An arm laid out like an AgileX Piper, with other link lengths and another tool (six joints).
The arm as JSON. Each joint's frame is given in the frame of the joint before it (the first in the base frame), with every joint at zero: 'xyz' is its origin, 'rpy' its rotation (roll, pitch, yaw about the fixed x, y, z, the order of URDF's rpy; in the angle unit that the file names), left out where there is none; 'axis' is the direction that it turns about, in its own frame. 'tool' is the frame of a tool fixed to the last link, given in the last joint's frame.
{
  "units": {
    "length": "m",
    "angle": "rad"
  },
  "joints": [
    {
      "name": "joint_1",
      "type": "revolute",
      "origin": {
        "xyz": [
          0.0,
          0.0,
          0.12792
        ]
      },
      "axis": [
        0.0,
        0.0,
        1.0
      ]
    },
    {
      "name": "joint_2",
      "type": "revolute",
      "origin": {
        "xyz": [
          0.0,
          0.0,
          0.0
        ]
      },
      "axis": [
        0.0,
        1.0,
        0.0
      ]
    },
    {
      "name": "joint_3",
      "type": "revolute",
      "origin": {
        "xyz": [
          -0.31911,
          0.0,
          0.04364
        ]
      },
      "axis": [
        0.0,
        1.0,
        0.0
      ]
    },
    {
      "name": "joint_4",
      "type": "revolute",
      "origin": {
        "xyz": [
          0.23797,
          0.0,
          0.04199
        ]
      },
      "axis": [
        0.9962,
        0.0,
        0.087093
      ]
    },
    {
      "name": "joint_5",
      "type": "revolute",
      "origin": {
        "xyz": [
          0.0,
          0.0,
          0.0
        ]
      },
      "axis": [
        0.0,
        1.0,
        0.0
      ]
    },
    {
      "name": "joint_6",
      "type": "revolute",
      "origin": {
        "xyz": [
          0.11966,
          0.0,
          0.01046
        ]
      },
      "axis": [
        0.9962,
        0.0,
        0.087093
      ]
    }
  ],
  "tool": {
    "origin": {
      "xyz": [
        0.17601,
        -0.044,
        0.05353
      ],
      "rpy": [
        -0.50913,
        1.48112,
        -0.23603
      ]
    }
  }
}
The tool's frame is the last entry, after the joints.
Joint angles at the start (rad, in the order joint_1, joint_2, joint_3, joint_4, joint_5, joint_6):
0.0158, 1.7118, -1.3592, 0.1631, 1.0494, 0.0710
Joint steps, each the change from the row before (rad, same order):
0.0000, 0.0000, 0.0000, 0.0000, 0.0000, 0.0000
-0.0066, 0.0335, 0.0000, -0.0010, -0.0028, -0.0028
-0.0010, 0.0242, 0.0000, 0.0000, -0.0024, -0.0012
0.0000, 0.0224, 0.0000, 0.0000, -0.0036, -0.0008
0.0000, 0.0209, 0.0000, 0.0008, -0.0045, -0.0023
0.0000, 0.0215, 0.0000, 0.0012, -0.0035, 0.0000
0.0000, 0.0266, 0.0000, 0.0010, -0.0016, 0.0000
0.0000, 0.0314, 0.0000, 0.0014, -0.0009, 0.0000
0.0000, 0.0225, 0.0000, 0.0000, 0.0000, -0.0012
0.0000, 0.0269, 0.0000, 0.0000, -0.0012, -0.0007
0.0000, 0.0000, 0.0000, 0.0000, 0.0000, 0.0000
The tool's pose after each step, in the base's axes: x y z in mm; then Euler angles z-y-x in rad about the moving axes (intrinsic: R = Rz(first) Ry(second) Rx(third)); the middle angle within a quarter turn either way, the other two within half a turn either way. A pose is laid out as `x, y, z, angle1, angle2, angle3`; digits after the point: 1 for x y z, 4 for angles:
434.4, 0.3, 109.2, 3.0230, 0.2410, 2.6928
434.5, -2.8, 95.0, 3.0202, 0.2112, 2.6987
434.3, -3.2, 84.8, 3.0207, 0.1897, 2.7020
434.3, -3.3, 75.4, 3.0214, 0.1712, 2.7048
434.5, -3.2, 66.7, 3.0230, 0.1552, 2.7068
434.1, -3.0, 57.6, 3.0222, 0.1372, 2.7082
432.6, -2.8, 46.2, 3.0219, 0.1122, 2.7106
430.0, -2.5, 32.7, 3.0214, 0.0818, 2.7133
427.8, -2.5, 23.1, 3.0228, 0.0597, 2.7162
425.3, -2.5, 11.7, 3.0235, 0.0343, 2.7196
425.3, -2.5, 11.7, 3.0235, 0.0343, 2.7196

